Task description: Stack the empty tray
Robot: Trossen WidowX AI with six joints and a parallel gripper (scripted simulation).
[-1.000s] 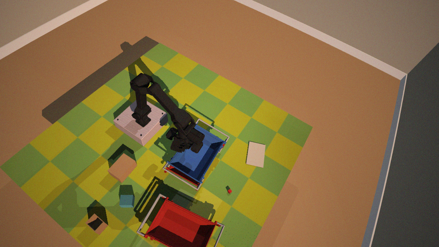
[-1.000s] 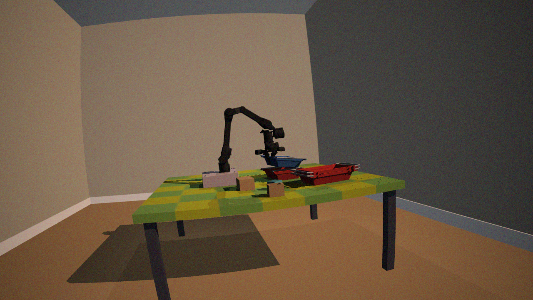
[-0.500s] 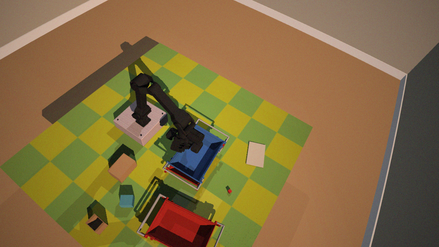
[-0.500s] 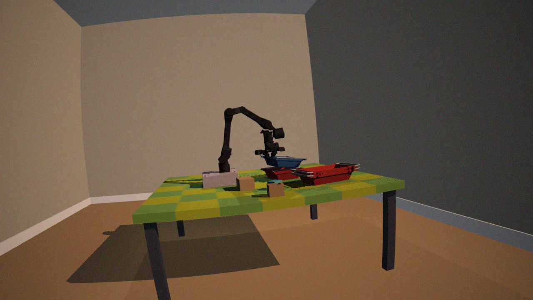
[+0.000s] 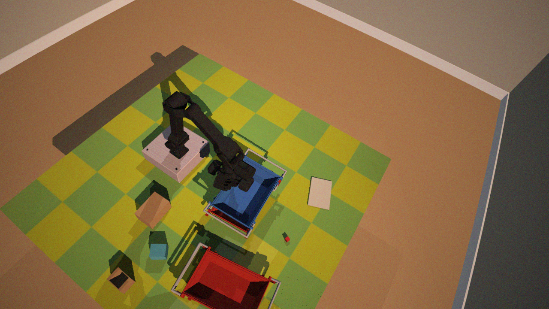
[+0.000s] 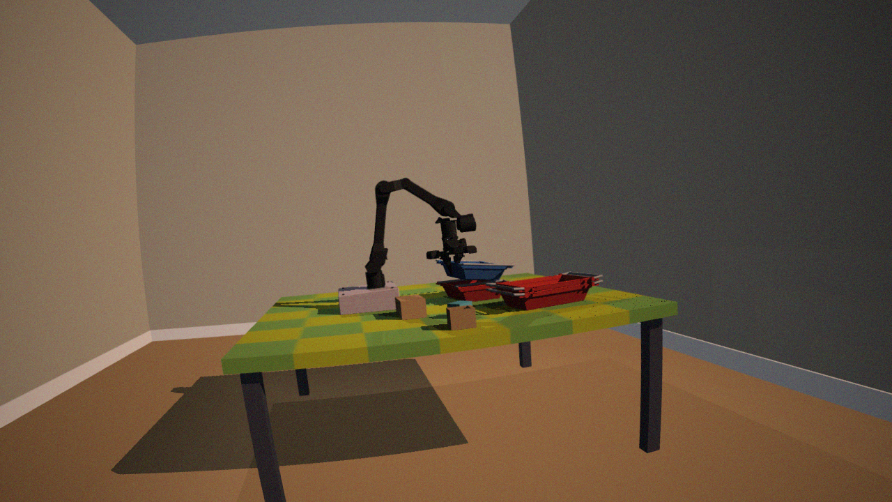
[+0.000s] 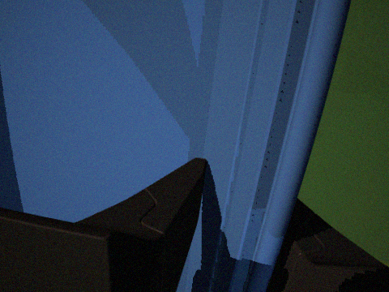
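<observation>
Now: gripper tip 80 mm short of the blue tray, 20 mm below it and 10 mm to the right of it. Also, from my gripper tip: teal cube: 380 mm to the right, 70 mm below, 60 mm behind; then flat plate: 320 mm ahead, 260 mm to the left, 90 mm below; then small red block: 320 mm ahead, 90 mm below, 20 mm to the right.
</observation>
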